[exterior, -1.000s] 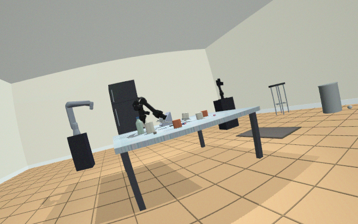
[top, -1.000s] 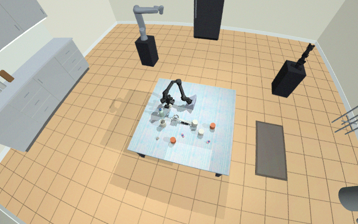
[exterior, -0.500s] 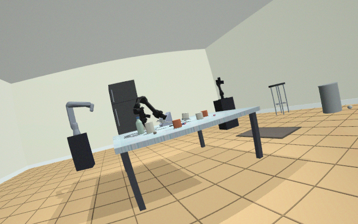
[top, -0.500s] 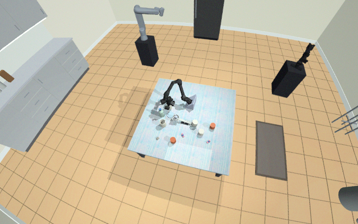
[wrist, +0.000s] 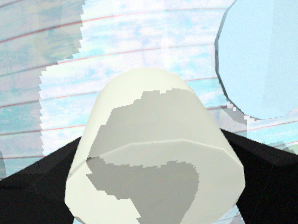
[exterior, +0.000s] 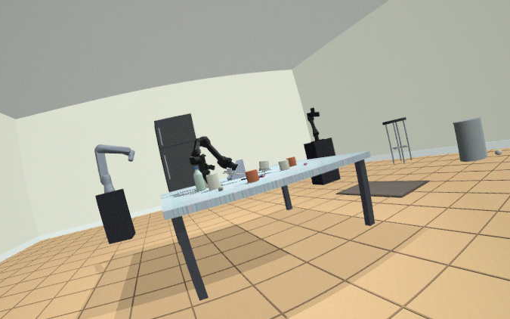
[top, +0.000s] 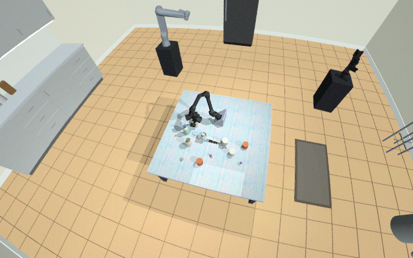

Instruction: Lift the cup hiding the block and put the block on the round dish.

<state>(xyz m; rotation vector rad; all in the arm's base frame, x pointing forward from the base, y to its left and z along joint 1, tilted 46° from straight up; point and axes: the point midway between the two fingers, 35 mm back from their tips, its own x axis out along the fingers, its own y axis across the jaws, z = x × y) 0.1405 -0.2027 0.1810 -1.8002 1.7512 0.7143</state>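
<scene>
My gripper tip is 10 cm short of the round pale blue dish, 5 cm to the right of it and 2 cm above it. From my gripper tip the other things lie so: pale green bottle: 14 cm ahead, 7 cm to the right, 9 cm above; cream mug: 28 cm ahead, 1 cm to the left, 2 cm above; balance: 15 cm ahead, 28 cm to the left, 1 cm above.
</scene>
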